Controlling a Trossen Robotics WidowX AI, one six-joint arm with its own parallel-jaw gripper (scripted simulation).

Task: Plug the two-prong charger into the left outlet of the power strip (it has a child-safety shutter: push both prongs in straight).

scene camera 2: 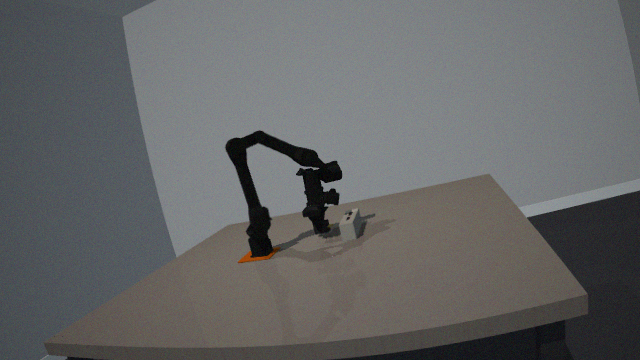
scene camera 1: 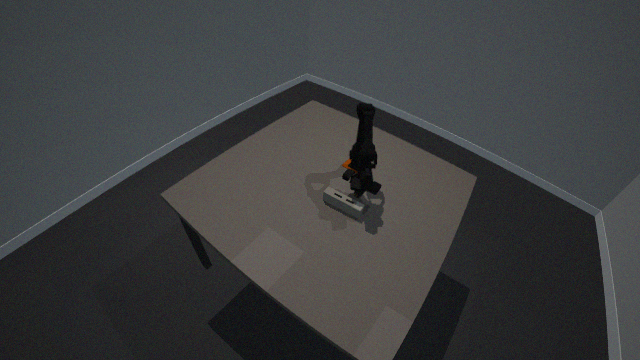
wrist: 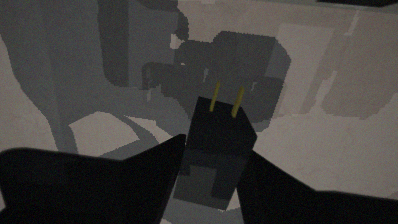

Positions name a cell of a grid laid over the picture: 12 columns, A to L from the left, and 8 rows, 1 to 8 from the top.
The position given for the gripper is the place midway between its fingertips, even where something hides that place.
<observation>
The gripper (scene camera 2: G6) holds a black two-prong charger (wrist: G6).
The gripper shows as well in the wrist view (wrist: G6).
</observation>
